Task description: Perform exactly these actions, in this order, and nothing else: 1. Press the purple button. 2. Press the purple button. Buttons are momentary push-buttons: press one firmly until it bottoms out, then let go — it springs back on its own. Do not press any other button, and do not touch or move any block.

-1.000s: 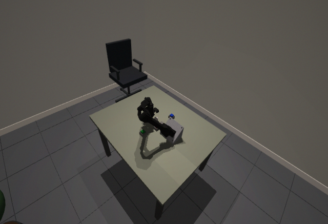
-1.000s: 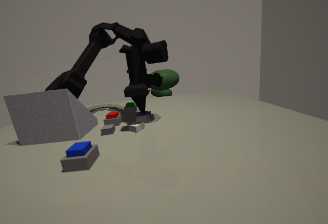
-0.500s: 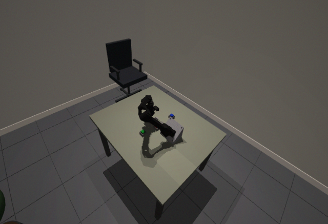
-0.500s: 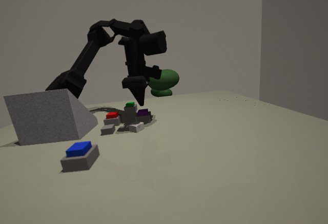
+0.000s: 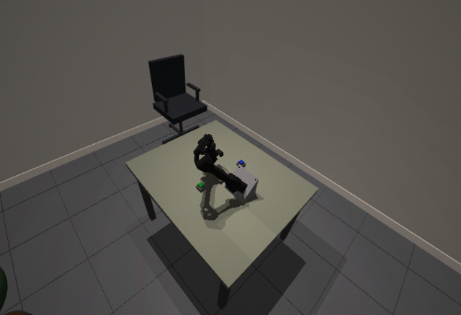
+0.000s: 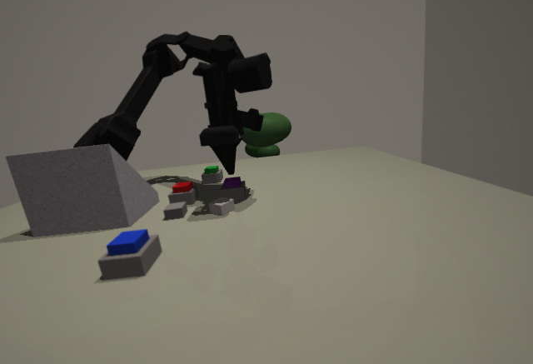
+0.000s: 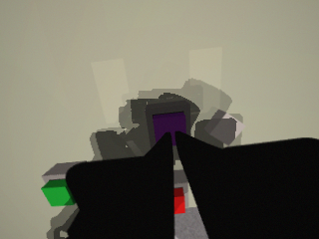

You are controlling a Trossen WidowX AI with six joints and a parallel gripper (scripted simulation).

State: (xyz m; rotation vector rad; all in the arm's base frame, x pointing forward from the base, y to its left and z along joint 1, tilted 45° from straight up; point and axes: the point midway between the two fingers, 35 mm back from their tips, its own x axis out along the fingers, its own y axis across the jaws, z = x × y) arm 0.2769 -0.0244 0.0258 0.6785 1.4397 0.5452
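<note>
Right now my gripper tip is 20 mm above the purple button. From my gripper tip the other things lie so: white block: 20 mm behind, 70 mm to the right, 40 mm below; grey block: 100 mm behind, 60 mm to the right, 40 mm below; red button: 110 mm behind, 10 mm to the left, 20 mm below.
</note>
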